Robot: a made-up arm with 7 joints. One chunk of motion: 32 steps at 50 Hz.
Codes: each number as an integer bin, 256 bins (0 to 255) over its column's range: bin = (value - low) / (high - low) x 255, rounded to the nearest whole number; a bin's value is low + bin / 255 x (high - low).
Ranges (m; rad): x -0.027..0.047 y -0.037..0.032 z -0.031..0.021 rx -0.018..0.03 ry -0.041..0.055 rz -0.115..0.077
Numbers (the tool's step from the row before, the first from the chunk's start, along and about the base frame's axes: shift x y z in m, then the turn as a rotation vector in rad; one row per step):
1: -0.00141 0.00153 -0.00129 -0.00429 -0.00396 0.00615
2: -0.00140 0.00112 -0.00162 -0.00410 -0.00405 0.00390
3: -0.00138 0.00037 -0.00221 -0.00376 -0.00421 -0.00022
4: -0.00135 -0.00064 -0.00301 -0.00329 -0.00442 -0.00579
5: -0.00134 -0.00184 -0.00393 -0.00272 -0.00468 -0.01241
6: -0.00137 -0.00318 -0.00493 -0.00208 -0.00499 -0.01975
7: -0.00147 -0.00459 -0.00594 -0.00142 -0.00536 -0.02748
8: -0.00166 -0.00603 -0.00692 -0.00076 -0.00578 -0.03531
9: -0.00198 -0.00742 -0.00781 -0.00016 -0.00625 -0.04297
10: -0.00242 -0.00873 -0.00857 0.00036 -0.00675 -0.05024
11: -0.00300 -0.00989 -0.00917 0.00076 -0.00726 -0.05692
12: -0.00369 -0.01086 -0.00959 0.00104 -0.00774 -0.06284
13: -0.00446 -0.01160 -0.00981 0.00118 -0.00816 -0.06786
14: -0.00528 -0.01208 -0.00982 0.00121 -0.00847 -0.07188
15: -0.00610 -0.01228 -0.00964 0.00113 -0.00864 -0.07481
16: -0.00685 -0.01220 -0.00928 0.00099 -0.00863 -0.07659
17: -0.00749 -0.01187 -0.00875 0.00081 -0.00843 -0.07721
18: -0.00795 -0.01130 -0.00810 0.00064 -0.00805 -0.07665
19: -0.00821 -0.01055 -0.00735 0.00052 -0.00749 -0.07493
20: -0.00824 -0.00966 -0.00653 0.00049 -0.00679 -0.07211
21: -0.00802 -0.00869 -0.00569 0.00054 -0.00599 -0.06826
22: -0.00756 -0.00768 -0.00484 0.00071 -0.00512 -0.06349
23: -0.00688 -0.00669 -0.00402 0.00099 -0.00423 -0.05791
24: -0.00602 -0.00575 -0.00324 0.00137 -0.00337 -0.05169
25: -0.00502 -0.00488 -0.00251 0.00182 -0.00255 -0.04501
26: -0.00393 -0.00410 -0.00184 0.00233 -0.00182 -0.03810
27: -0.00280 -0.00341 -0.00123 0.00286 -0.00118 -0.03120
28: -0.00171 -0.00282 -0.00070 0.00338 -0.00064 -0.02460
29: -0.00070 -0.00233 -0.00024 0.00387 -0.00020 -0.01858
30: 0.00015 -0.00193 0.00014 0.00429 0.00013 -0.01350
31: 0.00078 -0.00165 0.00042 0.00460 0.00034 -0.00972
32: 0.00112 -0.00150 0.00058 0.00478 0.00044 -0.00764
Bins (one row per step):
1: 88 142 146 73 98 161
2: 88 141 144 74 98 158
3: 88 138 141 76 98 152
4: 88 134 137 78 97 145
5: 88 130 133 81 96 136
6: 88 125 128 85 96 127
7: 88 120 123 88 95 116
8: 87 114 118 92 94 106
9: 86 109 114 95 92 96
10: 85 104 110 98 91 86
11: 83 100 107 100 90 77
12: 80 97 105 101 88 69
13: 78 94 104 102 87 63
14: 75 92 104 102 86 57
15: 72 91 105 102 86 53
16: 69 92 107 101 86 51
17: 67 93 109 100 87 50
18: 66 95 112 99 88 51
19: 65 98 116 98 89 53
20: 65 101 120 98 91 57
21: 65 105 124 98 93 62
22: 67 108 128 99 95 68
23: 69 112 132 101 98 76
24: 72 115 136 103 100 84
25: 76 119 140 105 102 93
26: 79 122 143 108 104 102
27: 83 124 146 111 106 111
28: 87 126 149 114 107 120
29: 91 128 151 116 108 128
30: 94 130 153 118 109 135
31: 96 131 154 120 110 140
32: 97 131 155 121 110 143

